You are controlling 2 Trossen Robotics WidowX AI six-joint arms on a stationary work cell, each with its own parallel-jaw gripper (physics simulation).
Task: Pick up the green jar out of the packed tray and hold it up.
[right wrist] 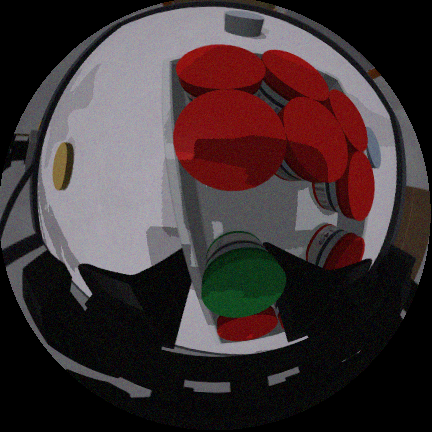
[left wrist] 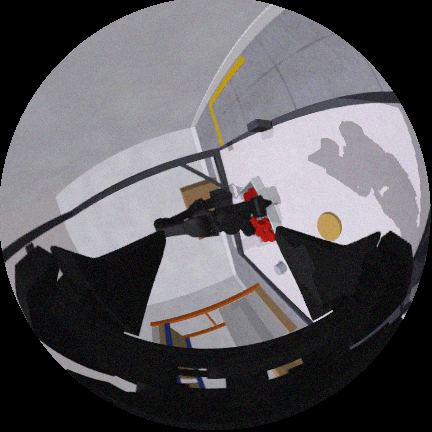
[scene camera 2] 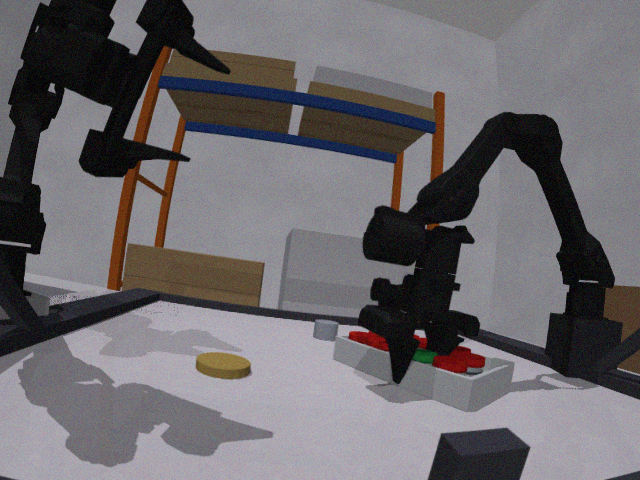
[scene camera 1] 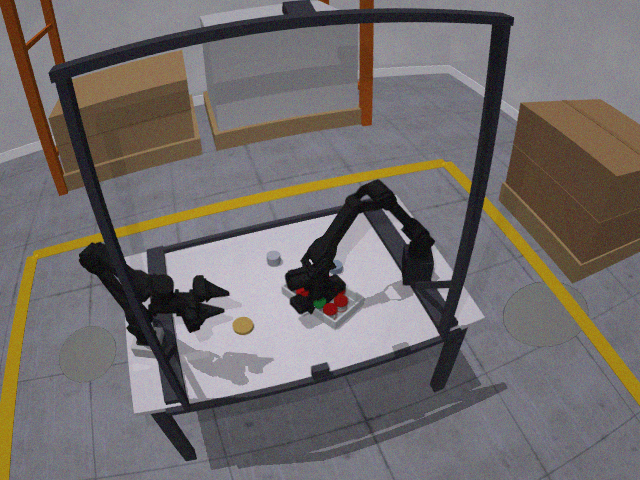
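The green jar stands in the grey tray among several red-lidded jars. My right gripper is low over the tray, partly open, with the green jar between its fingers. One finger is outside the tray's near wall, with a gap between it and the green lid in the right wrist view; the other is close against the jar. My left gripper is wide open and empty above the table's left side.
A yellow disc lies left of the tray. A grey cylinder stands behind it. A pale blue object is beyond the tray. Dark frame posts stand around the table.
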